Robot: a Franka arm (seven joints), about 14 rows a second.
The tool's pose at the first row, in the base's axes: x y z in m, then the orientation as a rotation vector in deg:
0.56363 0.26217 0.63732 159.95 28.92 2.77
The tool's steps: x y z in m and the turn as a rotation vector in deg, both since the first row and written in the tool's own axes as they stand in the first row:
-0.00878 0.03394 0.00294 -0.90 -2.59 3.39
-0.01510 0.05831 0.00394 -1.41 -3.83 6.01
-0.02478 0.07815 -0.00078 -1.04 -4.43 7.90
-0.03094 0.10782 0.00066 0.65 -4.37 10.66
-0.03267 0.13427 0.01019 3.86 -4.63 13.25
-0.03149 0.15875 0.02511 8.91 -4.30 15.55
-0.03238 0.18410 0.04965 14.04 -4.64 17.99
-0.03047 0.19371 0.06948 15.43 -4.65 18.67
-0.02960 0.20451 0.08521 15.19 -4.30 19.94
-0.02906 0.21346 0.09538 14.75 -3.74 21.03
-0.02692 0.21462 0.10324 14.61 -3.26 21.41
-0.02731 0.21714 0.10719 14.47 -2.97 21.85
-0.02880 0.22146 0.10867 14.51 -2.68 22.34
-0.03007 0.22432 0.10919 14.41 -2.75 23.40
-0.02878 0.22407 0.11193 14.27 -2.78 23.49
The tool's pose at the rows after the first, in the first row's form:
0.56709 0.22799 0.64490 159.58 23.44 0.12
0.56946 0.20376 0.65141 159.45 19.43 -0.91
0.56666 0.18407 0.66207 160.07 16.70 -1.43
0.57100 0.15504 0.66975 162.18 12.99 -1.18
0.57911 0.12809 0.66865 165.61 9.48 -1.82
0.58975 0.10234 0.66176 170.85 6.48 -2.20
0.59957 0.07233 0.64600 175.98 2.91 -3.59
0.60631 0.05869 0.62994 177.37 1.90 -3.85
0.61211 0.04481 0.61817 177.27 0.05 -2.97
0.61651 0.03408 0.61116 176.98 -1.48 -1.76
0.61958 0.03152 0.60397 176.95 -1.95 -0.92
0.62041 0.02799 0.60097 176.87 -2.55 -0.35
0.62059 0.02319 0.60089 176.97 -3.22 0.19
0.62041 0.02005 0.60128 176.86 -4.85 0.35
0.62177 0.01993 0.59856 176.72 -4.99 0.37

